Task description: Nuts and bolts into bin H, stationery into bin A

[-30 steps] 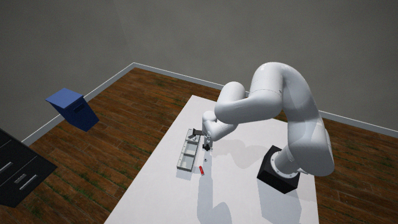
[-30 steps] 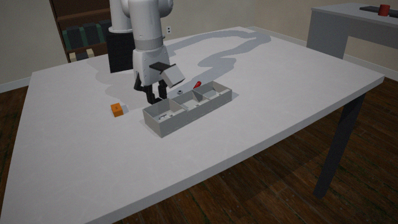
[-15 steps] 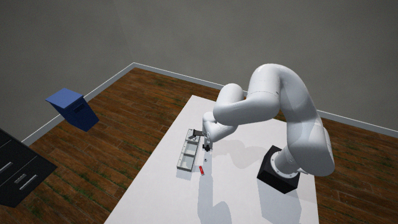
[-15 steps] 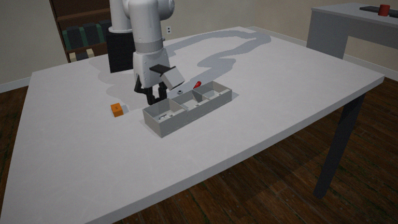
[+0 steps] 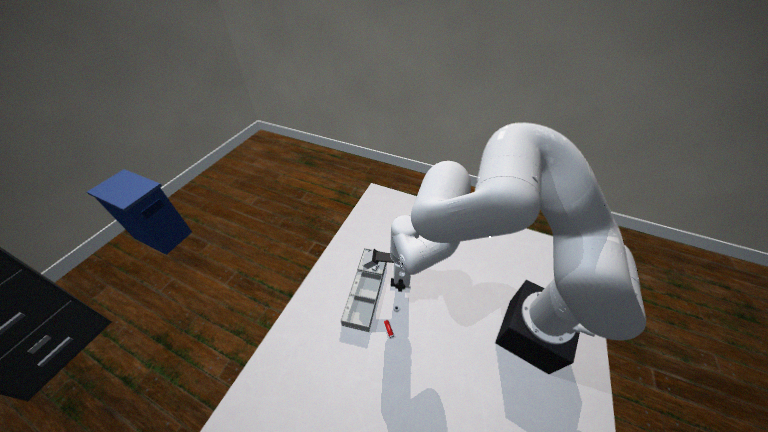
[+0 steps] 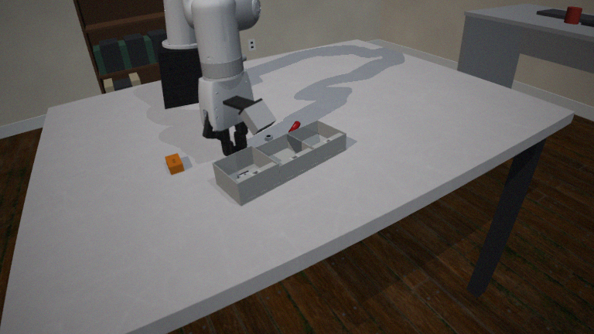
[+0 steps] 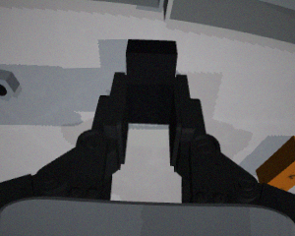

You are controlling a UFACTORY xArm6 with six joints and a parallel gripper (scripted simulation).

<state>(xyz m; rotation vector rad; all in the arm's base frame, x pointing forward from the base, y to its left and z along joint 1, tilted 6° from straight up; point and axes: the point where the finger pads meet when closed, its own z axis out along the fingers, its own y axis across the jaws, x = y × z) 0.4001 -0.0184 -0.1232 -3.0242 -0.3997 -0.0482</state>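
The hex nut lies 8 cm to the left of my hand, 2 cm below it and 2 cm behind it. The rest, counted from my hand: grey three-compartment bin row (9 cm ahead, 6 cm to the left); orange block (12 cm to the right, 4 cm behind, 1 cm below); black block (2 cm below, 1 cm behind).
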